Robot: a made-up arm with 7 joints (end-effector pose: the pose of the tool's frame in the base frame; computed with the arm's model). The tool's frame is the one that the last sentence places.
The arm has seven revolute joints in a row. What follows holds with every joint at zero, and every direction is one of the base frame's.
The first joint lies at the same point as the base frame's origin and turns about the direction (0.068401, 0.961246, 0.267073).
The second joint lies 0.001 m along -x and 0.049 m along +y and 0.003 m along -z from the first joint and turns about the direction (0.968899, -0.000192, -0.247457).
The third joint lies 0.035 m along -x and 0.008 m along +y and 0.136 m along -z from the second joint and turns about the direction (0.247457, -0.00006, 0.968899).
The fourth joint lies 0.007 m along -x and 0.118 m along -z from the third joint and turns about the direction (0.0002, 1, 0.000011).
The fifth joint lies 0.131 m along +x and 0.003 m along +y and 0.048 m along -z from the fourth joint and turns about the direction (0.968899, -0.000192, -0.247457).
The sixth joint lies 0.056 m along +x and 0.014 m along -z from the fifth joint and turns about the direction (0.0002, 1, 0.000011).
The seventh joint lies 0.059 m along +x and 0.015 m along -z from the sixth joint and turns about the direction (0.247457, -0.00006, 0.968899).
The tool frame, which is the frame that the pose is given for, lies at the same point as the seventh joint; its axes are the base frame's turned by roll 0, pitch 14.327 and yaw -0.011 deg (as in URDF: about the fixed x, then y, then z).
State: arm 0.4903 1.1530 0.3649 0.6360 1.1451 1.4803 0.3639
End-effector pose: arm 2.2 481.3 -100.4 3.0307 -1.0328 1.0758
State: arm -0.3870 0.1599 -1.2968 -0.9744 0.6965 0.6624 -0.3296
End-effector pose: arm 78.6 -118.5 -96.6 0.6775 -0.1575 -1.2989
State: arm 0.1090 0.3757 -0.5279 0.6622 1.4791 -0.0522 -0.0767
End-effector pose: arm 20.2 115.4 -473.0 1.7072 1.2305 -0.4071
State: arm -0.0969 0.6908 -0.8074 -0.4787 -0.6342 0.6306 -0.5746
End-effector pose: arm 123.2 11.3 -288.3 -0.7380 0.4151 -1.7655
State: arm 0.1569 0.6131 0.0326 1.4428 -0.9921 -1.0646 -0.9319
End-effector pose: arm -97.0 373.2 -352.6 0.2687 0.5132 0.1856
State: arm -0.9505 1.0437 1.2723 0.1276 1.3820 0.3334 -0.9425
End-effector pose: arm 106.3 433.4 122.4 0.7994 -0.0529 1.2024
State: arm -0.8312 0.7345 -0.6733 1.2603 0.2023 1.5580 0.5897
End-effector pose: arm 272.9 328.1 -269.1 2.2423 -0.4139 1.7045
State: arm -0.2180 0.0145 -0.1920 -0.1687 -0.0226 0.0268 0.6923
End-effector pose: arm 264.1 -7.8 -243.1 -0.0836 -0.0624 0.4413
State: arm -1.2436 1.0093 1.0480 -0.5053 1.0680 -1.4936 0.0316
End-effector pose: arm 113.8 210.2 165.0 -2.6880 -0.3123 -1.2228
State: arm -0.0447 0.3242 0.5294 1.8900 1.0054 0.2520 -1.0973
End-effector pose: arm -170.1 189.3 -450.2 -2.3605 0.2779 -2.3452
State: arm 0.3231 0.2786 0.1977 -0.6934 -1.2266 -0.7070 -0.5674
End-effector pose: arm 112.2 178.0 -163.7 -0.6987 -1.0263 0.1513
